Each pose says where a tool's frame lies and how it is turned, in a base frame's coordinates. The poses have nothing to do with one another.
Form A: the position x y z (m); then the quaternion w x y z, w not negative.
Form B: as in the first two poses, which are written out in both.
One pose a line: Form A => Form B
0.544, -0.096, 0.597, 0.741, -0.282, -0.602, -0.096 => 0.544, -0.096, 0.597, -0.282, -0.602, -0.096, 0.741
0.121, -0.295, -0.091, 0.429, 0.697, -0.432, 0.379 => 0.121, -0.295, -0.091, 0.697, -0.432, 0.379, 0.429
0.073, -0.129, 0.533, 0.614, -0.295, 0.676, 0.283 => 0.073, -0.129, 0.533, -0.295, 0.676, 0.283, 0.614
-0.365, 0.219, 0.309, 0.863, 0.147, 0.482, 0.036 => -0.365, 0.219, 0.309, 0.147, 0.482, 0.036, 0.863
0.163, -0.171, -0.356, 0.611, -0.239, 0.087, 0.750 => 0.163, -0.171, -0.356, -0.239, 0.087, 0.750, 0.611
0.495, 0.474, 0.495, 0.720, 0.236, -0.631, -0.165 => 0.495, 0.474, 0.495, 0.236, -0.631, -0.165, 0.720
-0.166, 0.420, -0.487, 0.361, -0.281, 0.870, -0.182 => -0.166, 0.420, -0.487, -0.281, 0.870, -0.182, 0.361
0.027, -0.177, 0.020, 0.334, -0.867, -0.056, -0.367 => 0.027, -0.177, 0.020, -0.867, -0.056, -0.367, 0.334
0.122, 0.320, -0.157, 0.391, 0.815, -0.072, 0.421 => 0.122, 0.320, -0.157, 0.815, -0.072, 0.421, 0.391
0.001, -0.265, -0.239, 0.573, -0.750, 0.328, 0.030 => 0.001, -0.265, -0.239, -0.750, 0.328, 0.030, 0.573
